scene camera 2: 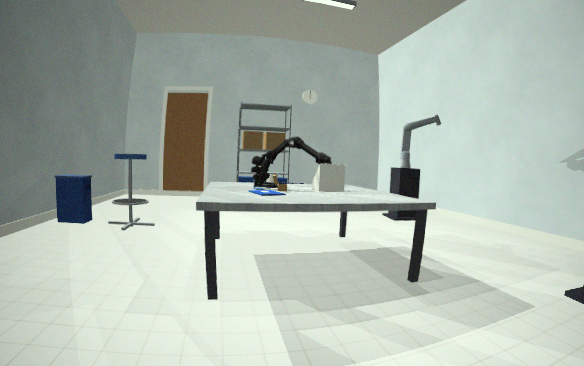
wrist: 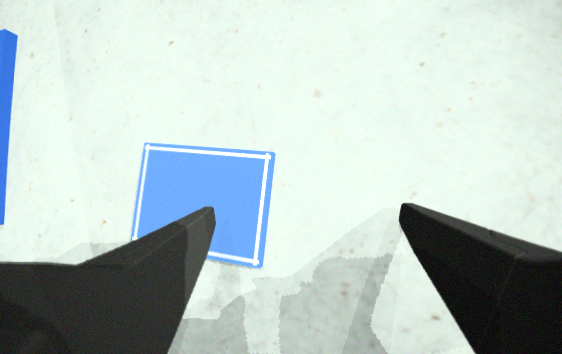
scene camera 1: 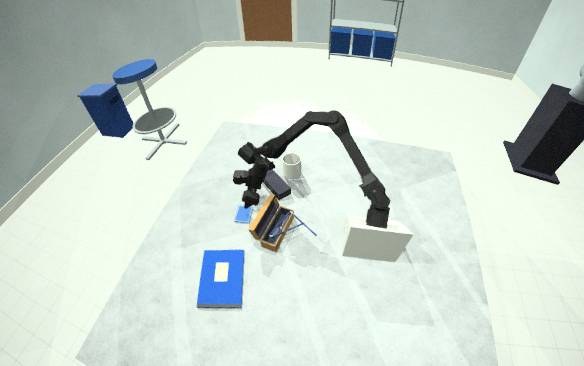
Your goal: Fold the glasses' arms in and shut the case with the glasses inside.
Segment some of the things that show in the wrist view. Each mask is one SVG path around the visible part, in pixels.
The gripper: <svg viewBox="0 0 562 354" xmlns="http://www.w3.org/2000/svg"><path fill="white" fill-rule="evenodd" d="M214 207L204 206L127 244L79 264L0 262L0 354L168 354L210 250L216 228ZM401 204L399 224L406 239L475 354L562 354L561 251L509 236L415 203L406 202Z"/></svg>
A small blue card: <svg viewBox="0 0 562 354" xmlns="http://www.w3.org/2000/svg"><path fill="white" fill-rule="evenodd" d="M144 142L130 242L204 206L213 206L216 228L207 259L260 269L263 266L275 153Z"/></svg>
